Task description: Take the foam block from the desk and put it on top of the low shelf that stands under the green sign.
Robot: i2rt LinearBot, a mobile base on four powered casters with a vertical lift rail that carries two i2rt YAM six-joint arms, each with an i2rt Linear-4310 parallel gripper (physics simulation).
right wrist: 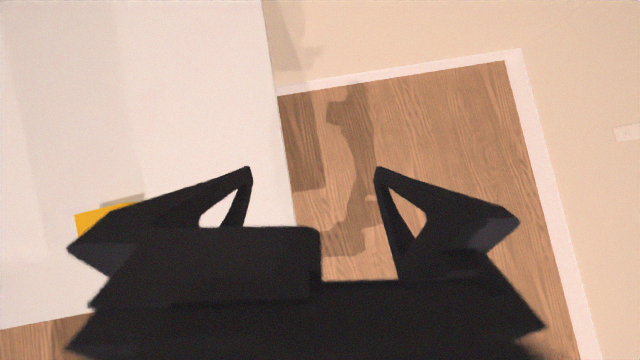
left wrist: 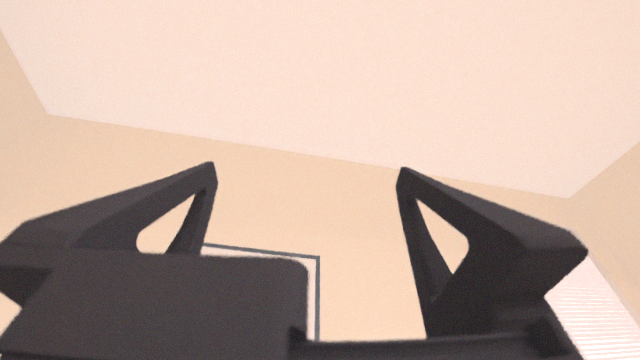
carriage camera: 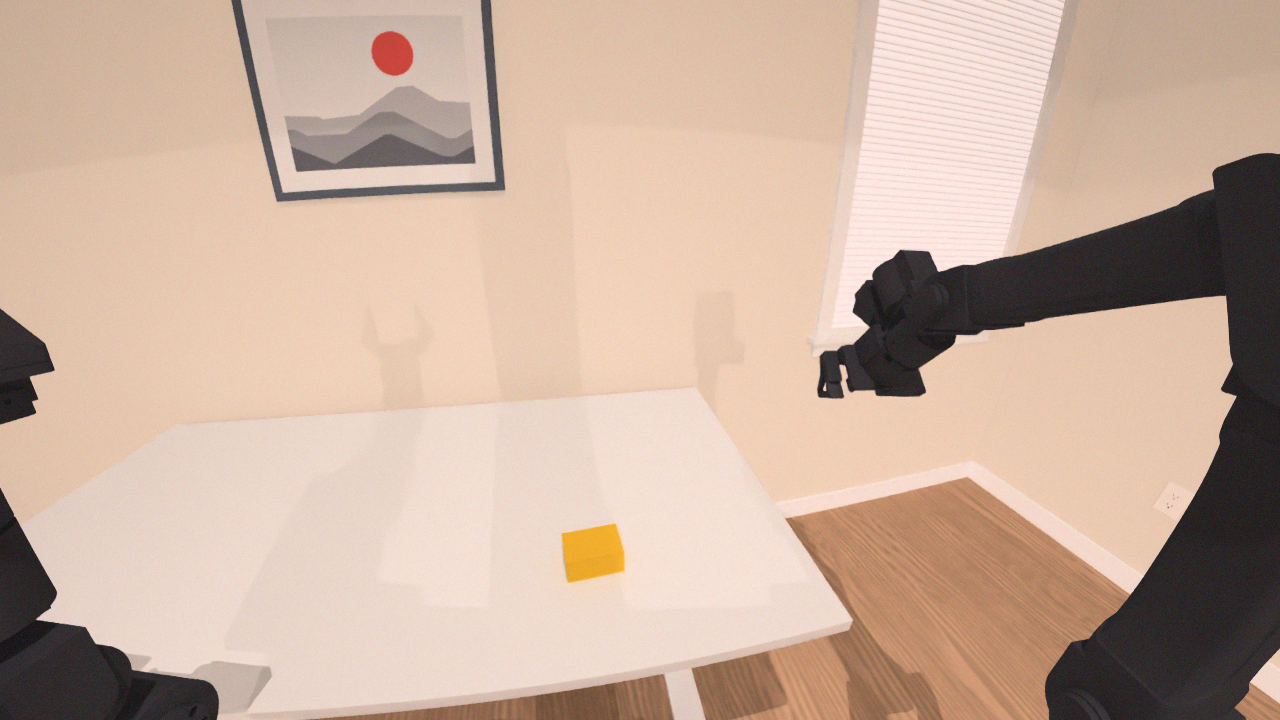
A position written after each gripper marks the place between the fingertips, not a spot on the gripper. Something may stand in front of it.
In view: the left gripper (left wrist: 308, 174), the right gripper (carriage camera: 847, 392), a yellow foam block (carriage camera: 594, 552) and a white desk (carriage camera: 408, 557).
The right gripper also shows in the right wrist view (right wrist: 314, 173). The white desk is seen too in the right wrist view (right wrist: 109, 109). The left wrist view misses the yellow foam block: it is out of frame.
